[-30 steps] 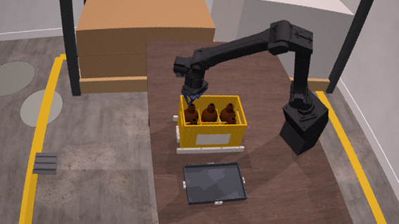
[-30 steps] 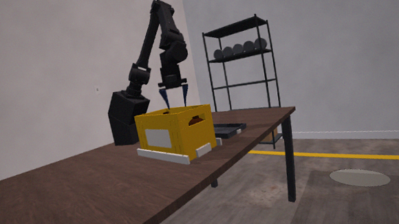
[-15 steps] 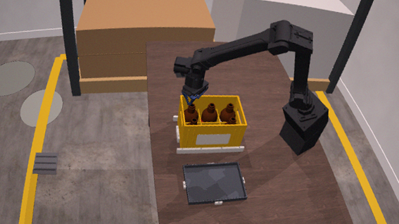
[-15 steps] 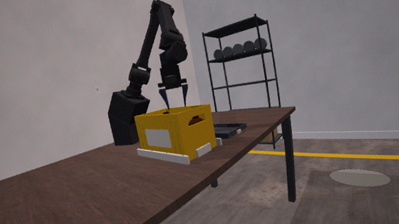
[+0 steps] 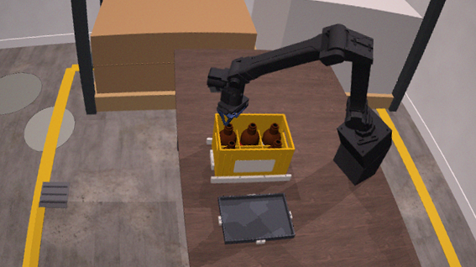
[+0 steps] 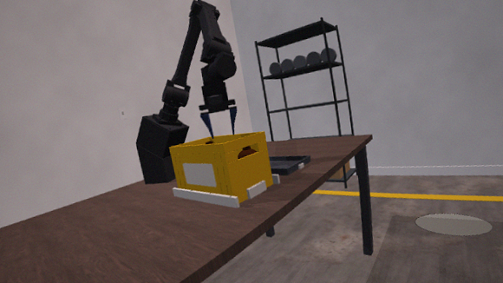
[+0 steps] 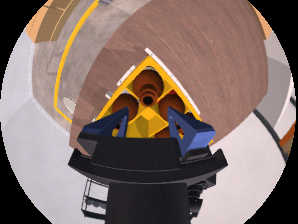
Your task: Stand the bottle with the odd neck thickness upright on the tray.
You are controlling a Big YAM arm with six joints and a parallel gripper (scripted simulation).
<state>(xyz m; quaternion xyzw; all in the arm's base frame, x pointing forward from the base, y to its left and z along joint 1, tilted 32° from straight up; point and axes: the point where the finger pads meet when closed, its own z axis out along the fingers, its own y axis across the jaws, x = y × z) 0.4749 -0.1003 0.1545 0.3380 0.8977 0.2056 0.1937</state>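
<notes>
My hand is 10 mm past the glass bottle, 90 mm to the right of it and 110 mm above it. Round my hand: dark tray 120 mm behind, 300 mm to the left, 180 mm below; yellow crate 90 mm behind, 30 mm to the left, 110 mm below.
</notes>
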